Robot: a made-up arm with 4 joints.
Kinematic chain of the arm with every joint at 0, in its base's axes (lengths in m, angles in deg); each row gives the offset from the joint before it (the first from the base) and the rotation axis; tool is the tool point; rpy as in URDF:
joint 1: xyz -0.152 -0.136 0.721 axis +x
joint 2: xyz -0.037 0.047 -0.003 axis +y
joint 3: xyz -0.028 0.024 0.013 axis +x
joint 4: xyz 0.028 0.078 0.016 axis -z
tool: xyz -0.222 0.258 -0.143 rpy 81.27 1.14 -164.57
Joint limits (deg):
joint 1: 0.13..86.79
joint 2: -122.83..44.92
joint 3: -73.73..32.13
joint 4: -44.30..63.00
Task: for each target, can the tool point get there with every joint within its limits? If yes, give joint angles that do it. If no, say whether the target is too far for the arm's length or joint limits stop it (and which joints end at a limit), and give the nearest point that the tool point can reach.
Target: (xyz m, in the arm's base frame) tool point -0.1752 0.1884 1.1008
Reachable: yes | joints 67.04 -38.93 -1.33 26.77
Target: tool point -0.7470 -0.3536 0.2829
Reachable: no: too far | nearest point -0.4976 -0.1201 0.4777 | short by 0.393 m
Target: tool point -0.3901 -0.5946 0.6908
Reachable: no: joint limits stop it (at a limit: joint 2, joint 3, joint 4) | nearest point -0.5180 -0.2844 0.7112 | short by 0.336 m
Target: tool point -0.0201 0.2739 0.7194
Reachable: yes | joints 52.13 -75.40 -31.27 -11.41
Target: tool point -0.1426 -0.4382 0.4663
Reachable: no: joint limits stop it (at a limit: joint 1, joint 3, joint 4) | nearest point -0.1233 -0.1560 0.3623 | short by 0.301 m
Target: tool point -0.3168 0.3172 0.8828
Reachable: yes | joints 30.20 8.62 1.53 21.22
